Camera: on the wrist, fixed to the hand. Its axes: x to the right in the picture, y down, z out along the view.
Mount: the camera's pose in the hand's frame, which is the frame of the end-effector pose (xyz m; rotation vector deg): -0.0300 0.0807 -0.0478 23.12 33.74 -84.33
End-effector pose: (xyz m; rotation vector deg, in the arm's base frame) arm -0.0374 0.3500 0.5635 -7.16 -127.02 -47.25
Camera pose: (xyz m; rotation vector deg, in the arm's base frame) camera 0.0401 0.3898 0.6094 105.61 -89.58 -49.83
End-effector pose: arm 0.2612 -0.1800 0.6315 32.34 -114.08 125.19
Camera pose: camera 0.2524 -0.1382 0.5428 49.64 -23.43 80.37
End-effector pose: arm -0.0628 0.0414 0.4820 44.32 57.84 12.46
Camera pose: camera -0.1040 0.1074 0.5423 7.85 112.72 -63.82
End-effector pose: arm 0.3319 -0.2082 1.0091 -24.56 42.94 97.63
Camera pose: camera 0.2576 -0.2726 1.0140 -51.56 46.51 1.58
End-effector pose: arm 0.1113 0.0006 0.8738 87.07 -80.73 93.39
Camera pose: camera 0.0285 0.0245 0.8261 80.92 24.71 64.44
